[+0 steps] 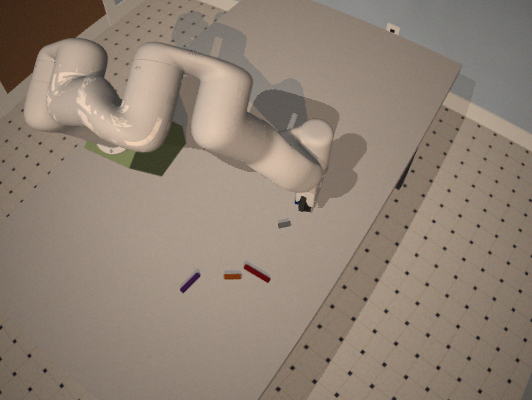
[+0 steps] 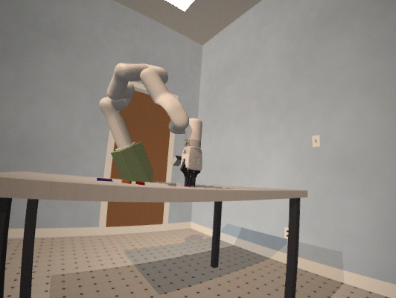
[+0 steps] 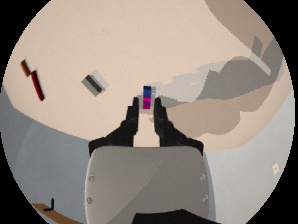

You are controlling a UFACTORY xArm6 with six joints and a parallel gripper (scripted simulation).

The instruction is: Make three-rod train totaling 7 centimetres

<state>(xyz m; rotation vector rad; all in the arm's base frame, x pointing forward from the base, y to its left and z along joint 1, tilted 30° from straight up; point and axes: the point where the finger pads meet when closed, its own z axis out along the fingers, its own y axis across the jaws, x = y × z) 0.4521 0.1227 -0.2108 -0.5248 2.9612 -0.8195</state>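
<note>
Now: the magenta rod 1 cm behind my hand and 2 cm below it. From my hand the other things lie so: blue rod: 2 cm behind, 1 cm to the right, 2 cm below; then red rod: 2 cm ahead, 23 cm to the right, 2 cm below; then grey rod: 1 cm behind, 8 cm to the right, 2 cm below.
</note>
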